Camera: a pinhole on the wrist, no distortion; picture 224 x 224 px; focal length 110.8 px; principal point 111.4 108.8 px. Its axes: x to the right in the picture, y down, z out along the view. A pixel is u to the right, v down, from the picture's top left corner.
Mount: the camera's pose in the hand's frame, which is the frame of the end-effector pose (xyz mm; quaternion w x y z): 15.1 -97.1 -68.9 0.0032 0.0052 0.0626 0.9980
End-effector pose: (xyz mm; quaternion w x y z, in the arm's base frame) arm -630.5 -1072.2 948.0 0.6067 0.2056 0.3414 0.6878
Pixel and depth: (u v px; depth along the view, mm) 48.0 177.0 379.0
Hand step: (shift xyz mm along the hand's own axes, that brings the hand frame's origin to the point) 234.7 -282.7 334.1
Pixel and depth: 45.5 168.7 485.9
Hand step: 307.8 -299.1 443.1
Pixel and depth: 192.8 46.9 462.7
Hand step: -318.3 219.6 361.2
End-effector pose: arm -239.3 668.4 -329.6 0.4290 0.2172 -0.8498 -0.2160
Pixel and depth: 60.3 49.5 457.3
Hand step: 232.3 201.4 352.1
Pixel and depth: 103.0 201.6 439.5
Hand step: 51.0 -407.6 412.8
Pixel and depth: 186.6 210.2 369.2
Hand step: -233.4 -384.4 342.1
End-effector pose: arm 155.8 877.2 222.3 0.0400 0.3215 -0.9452 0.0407
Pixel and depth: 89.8 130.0 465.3
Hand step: 110.3 -127.9 403.0
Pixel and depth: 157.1 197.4 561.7
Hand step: -213.1 -470.9 546.8
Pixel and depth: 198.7 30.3 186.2
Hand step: -128.8 58.1 100.8
